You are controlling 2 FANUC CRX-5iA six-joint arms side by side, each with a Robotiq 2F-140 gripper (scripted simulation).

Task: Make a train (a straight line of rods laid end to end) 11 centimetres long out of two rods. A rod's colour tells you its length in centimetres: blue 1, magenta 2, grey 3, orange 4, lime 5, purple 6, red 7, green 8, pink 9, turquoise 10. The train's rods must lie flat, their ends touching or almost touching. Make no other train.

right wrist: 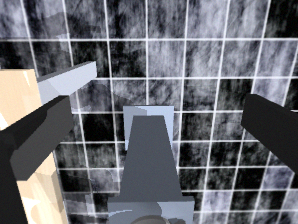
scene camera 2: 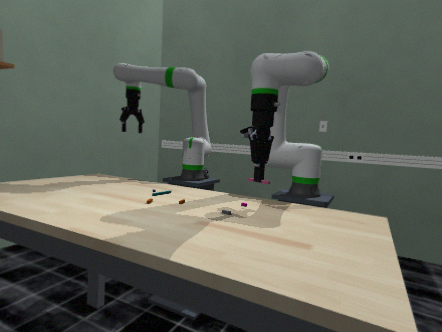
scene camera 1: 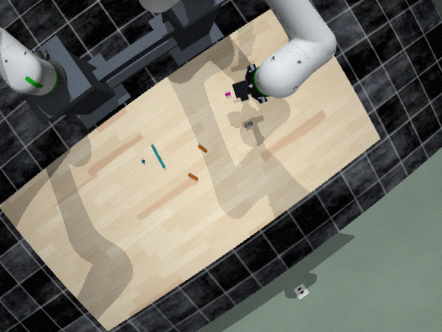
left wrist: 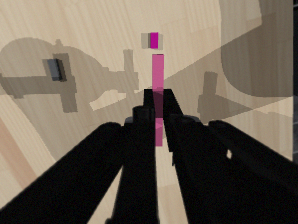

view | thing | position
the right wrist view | my right gripper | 157, 110
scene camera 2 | my left gripper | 258, 181
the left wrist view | my left gripper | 157, 102
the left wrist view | pink rod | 157, 59
